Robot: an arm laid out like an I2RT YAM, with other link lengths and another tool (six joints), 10 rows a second.
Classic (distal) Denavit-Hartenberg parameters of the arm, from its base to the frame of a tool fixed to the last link. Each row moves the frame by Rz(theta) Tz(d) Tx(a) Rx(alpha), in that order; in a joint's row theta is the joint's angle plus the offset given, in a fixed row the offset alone. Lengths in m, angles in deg.
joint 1: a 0.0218  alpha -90  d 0.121  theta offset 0
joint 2: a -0.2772  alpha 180  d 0  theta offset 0
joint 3: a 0.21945  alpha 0  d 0  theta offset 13.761
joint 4: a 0.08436  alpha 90  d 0.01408  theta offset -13.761
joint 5: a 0  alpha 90  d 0.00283  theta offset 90
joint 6: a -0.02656  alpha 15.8  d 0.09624  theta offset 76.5
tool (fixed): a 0  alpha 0  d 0.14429  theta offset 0
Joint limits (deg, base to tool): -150..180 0..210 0..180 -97..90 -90..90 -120..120
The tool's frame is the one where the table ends.
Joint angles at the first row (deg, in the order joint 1, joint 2, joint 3, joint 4, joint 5, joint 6):
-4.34, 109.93, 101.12, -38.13, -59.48, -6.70
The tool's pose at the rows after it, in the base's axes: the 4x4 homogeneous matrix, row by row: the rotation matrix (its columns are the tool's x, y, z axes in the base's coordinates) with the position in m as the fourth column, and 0 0 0 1 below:
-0.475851, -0.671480, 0.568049, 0.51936; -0.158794, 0.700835, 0.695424, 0.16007; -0.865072, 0.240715, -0.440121, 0.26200; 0, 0, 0, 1
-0.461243, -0.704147, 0.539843, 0.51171; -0.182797, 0.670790, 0.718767, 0.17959; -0.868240, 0.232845, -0.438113, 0.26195; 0, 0, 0, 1
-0.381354, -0.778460, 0.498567, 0.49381; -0.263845, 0.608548, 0.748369, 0.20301; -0.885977, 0.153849, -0.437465, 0.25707; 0, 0, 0, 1
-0.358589, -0.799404, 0.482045, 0.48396; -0.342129, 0.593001, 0.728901, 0.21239; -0.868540, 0.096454, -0.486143, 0.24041; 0, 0, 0, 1
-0.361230, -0.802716, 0.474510, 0.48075; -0.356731, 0.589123, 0.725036, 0.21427; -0.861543, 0.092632, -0.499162, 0.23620; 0, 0, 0, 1
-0.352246, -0.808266, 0.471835, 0.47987; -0.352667, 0.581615, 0.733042, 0.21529; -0.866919, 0.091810, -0.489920, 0.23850; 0, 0, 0, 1
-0.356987, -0.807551, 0.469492, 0.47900; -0.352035, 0.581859, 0.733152, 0.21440; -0.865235, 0.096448, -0.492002, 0.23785; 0, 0, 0, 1
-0.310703, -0.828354, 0.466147, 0.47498; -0.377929, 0.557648, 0.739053, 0.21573; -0.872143, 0.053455, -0.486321, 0.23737; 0, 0, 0, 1
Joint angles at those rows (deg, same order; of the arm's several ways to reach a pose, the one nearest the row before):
-1.93, 109.93, 101.12, -38.13, -60.66, -7.40
0.14, 109.93, 101.12, -38.54, -60.86, -8.40
2.50, 109.93, 101.12, -42.26, -60.84, -16.95
4.38, 109.93, 101.12, -46.00, -57.30, -22.00
4.78, 109.93, 101.12, -47.05, -56.64, -22.79
4.69, 109.93, 101.10, -46.94, -57.32, -23.20
4.56, 109.93, 101.12, -47.35, -57.43, -23.31
4.56, 109.93, 101.12, -48.51, -57.41, -27.31

